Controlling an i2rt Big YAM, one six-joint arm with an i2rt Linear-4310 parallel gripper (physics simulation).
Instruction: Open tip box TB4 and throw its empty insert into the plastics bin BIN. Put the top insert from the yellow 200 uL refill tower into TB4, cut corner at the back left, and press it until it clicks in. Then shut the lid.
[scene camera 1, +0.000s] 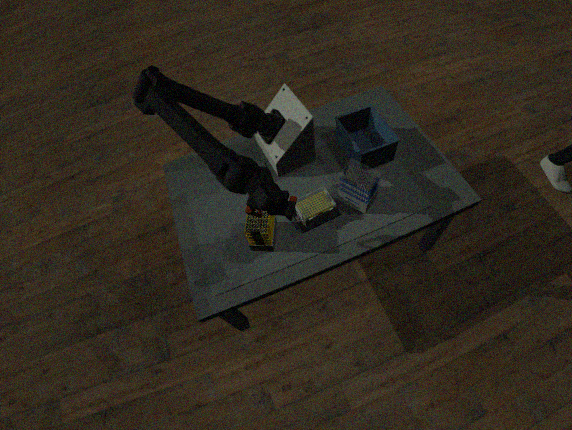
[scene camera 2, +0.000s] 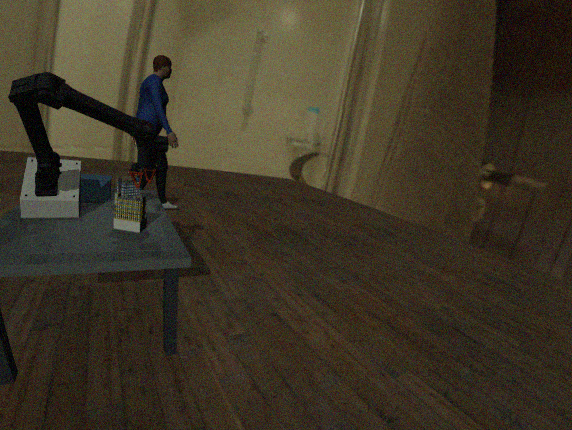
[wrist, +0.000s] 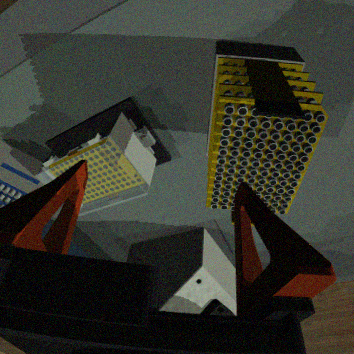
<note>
My gripper (wrist: 163, 177) is open, holding nothing. I also see a tip box TB4 (scene camera 1: 313, 209) and a blue bin (scene camera 2: 93, 187).
The tip box TB4 is seen too in the wrist view (wrist: 121, 149).
</note>
